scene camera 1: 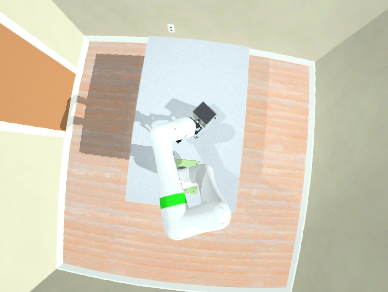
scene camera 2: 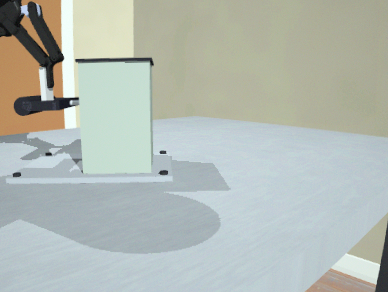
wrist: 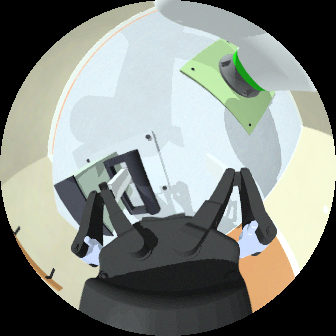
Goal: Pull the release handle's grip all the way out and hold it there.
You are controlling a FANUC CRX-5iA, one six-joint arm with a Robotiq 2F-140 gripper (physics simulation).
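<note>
The release handle, with a dark round grip [scene camera 2: 25, 106] [wrist: 145, 185] and a dark frame, sticks out sideways from a pale green housing [scene camera 1: 204, 113] [scene camera 2: 116, 117] [wrist: 95, 172] with a dark top. A short light rod shows between frame and housing. My gripper [scene camera 1: 188, 134] [wrist: 165, 167] is wide open with nothing between its fingers. One finger's white pad points down on the housing side of the grip, its tip at the frame's opening, level with the frame's upper edge. The other finger is well out beyond the grip. Whether the pad touches the handle, I cannot tell.
The housing stands on a light base plate [scene camera 2: 100, 179] [wrist: 156, 155] with dark bolts, on the pale table [scene camera 1: 195, 65] [scene camera 2: 280, 170]. The arm's green mounting plate [scene camera 1: 187, 163] [wrist: 210, 75] lies farther back toward the arm's base. The arm [scene camera 1: 167, 165] reaches over the table.
</note>
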